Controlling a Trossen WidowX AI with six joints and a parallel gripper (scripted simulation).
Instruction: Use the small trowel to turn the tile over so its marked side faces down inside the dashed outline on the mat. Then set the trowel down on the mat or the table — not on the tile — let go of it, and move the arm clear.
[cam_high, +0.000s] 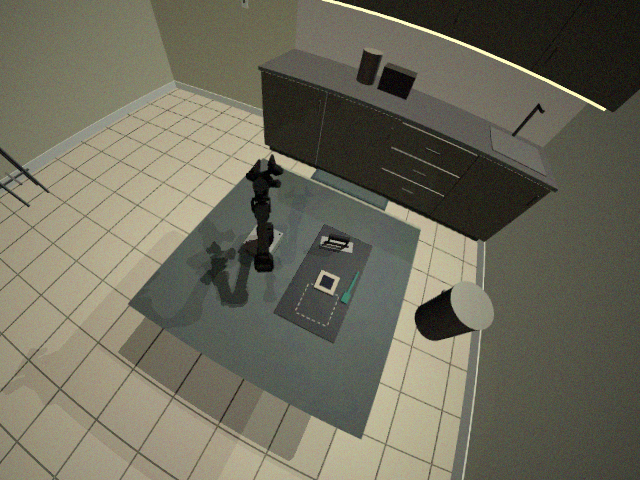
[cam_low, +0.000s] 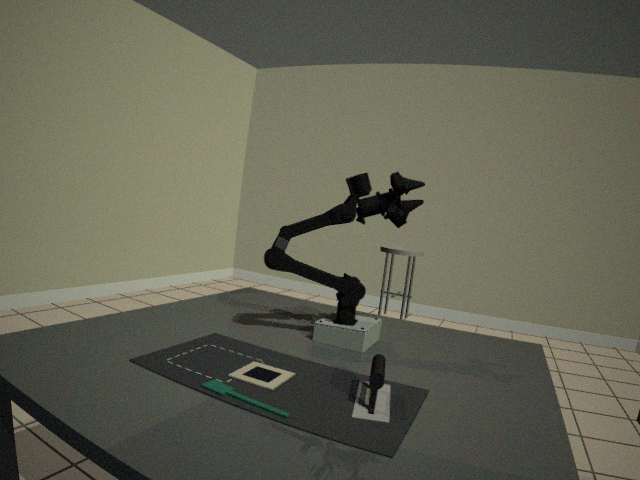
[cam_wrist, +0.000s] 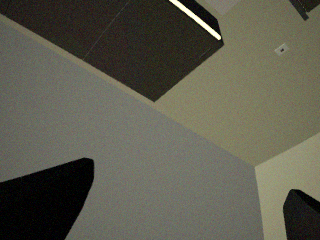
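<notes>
Right now the trowel is 430 mm ahead of my gripper tip, 30 mm to the right of it and 450 mm below it. Round my gripper tip: tile: 460 mm ahead, 290 mm to the right, 480 mm below; dark mat: 450 mm ahead, 250 mm to the right, 510 mm below; green flat tool: 590 mm ahead, 290 mm to the right, 480 mm below.
</notes>
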